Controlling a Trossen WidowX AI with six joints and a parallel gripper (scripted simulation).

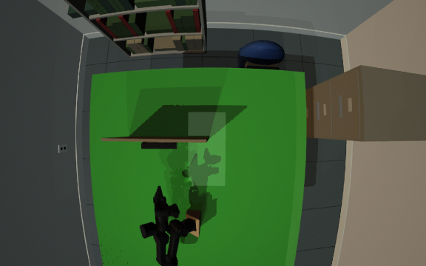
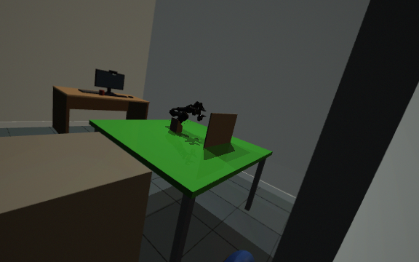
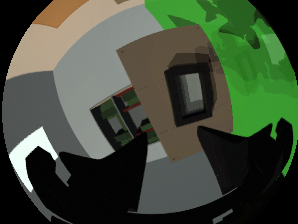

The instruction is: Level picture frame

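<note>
My gripper tip is now 19 cm short of the picture frame and 9 cm above it. Round my gripper tip: brown wall board: 20 cm ahead, 10 cm below, 1 cm to the left.
</note>
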